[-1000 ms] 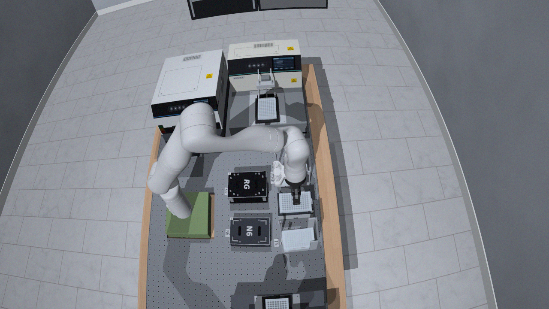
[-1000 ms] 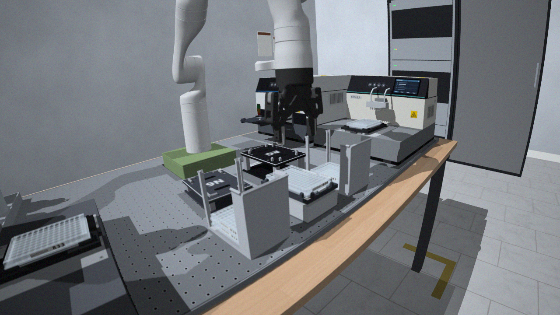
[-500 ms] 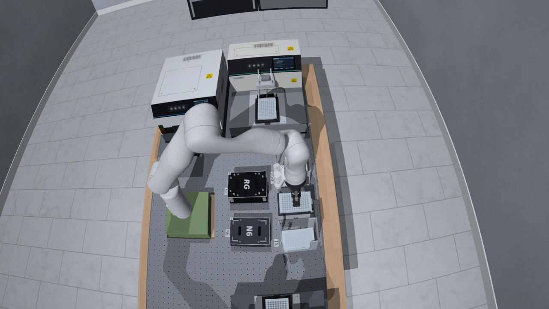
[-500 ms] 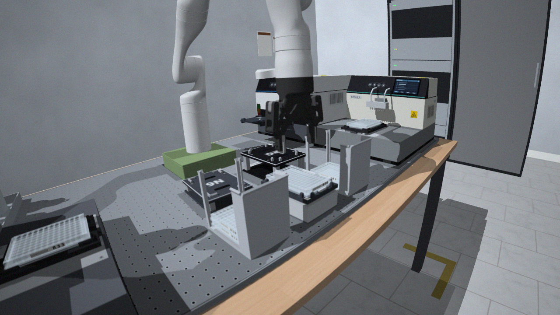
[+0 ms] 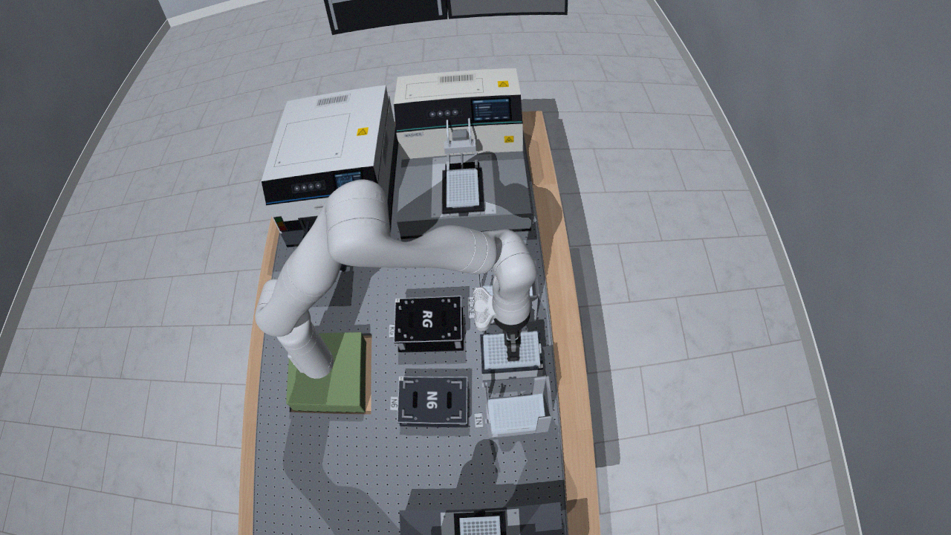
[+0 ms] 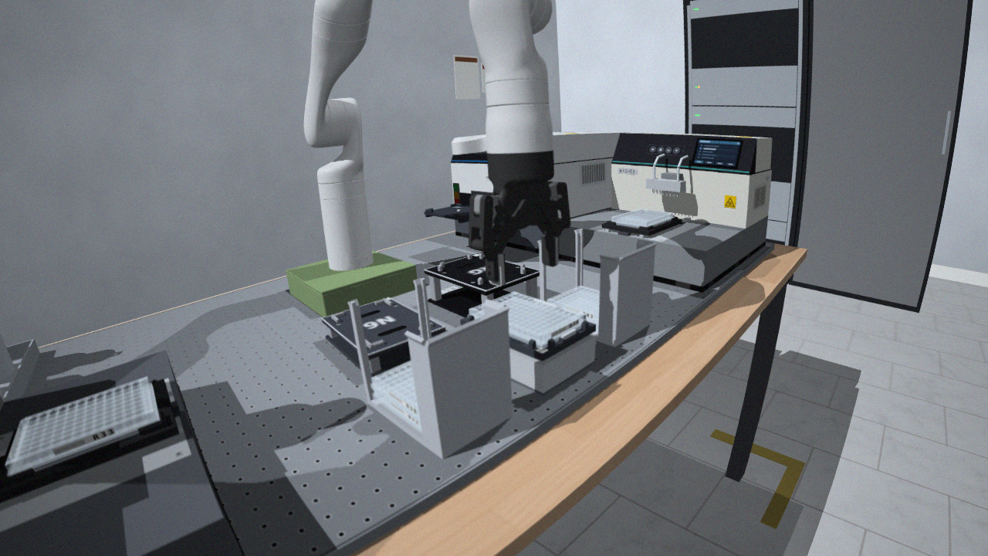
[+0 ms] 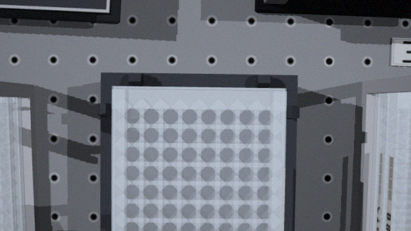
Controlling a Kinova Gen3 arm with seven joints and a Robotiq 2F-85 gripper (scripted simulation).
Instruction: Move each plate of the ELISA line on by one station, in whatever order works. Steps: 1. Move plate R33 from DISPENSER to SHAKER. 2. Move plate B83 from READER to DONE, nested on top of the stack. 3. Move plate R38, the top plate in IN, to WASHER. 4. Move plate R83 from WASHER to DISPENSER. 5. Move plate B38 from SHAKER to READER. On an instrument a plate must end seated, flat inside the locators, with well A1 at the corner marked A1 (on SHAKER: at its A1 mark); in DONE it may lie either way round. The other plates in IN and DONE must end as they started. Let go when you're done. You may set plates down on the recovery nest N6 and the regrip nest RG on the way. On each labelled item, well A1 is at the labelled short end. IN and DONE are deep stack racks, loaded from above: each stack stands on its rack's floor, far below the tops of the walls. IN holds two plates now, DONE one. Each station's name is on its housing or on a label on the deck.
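The plate B38 lies 60 mm below my hand. The rest, counted from my hand: RG nest: 200 mm behind, 90 mm to the left, 70 mm below; plate R38: 10 mm ahead, 150 mm to the right, 100 mm below; plate B83: 150 mm to the left, 100 mm below.
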